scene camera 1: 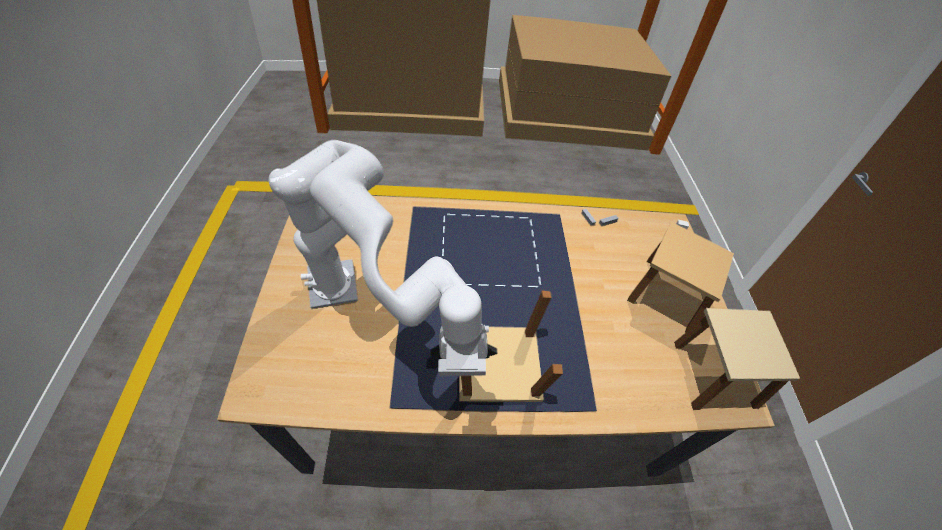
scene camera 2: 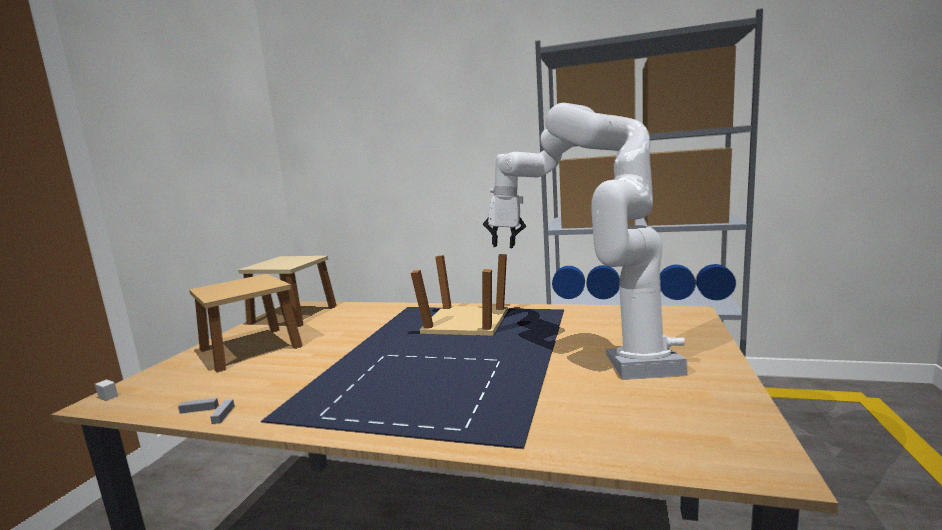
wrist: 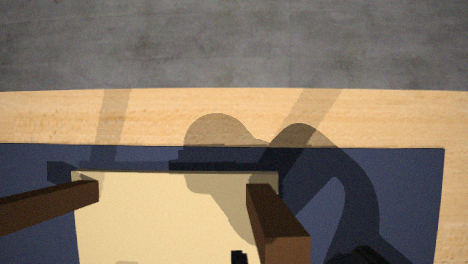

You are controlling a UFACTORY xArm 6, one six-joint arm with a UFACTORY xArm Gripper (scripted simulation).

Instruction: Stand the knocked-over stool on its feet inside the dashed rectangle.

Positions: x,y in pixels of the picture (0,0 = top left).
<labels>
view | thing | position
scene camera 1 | stool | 513,375
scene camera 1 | dark blue mat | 487,250
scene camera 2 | my gripper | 503,247
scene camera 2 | stool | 454,320
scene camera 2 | dark blue mat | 441,392
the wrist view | stool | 131,209
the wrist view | dark blue mat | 387,198
</labels>
